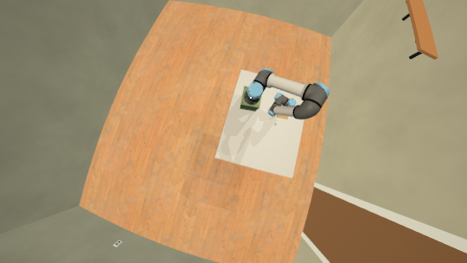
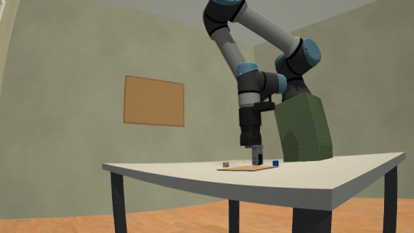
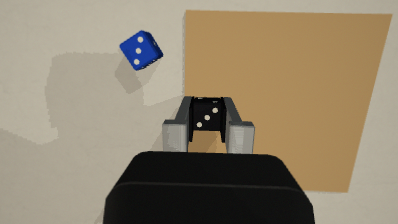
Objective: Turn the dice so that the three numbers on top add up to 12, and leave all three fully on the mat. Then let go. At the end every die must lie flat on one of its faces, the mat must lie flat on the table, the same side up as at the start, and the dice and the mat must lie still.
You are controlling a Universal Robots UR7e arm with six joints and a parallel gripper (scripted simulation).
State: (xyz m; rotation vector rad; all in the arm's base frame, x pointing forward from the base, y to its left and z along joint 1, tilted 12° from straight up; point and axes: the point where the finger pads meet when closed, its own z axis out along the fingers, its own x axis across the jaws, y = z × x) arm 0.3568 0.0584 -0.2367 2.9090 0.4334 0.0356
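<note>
Right now my hand is 10 mm above the black die. From my hand the other things lie so: blue die (60 mm behind, 30 mm to the left, 20 mm below); then white die (150 mm to the right, 30 mm ahead, 20 mm below); then tan mat (50 mm ahead, 30 mm below, 10 mm to the left).
</note>
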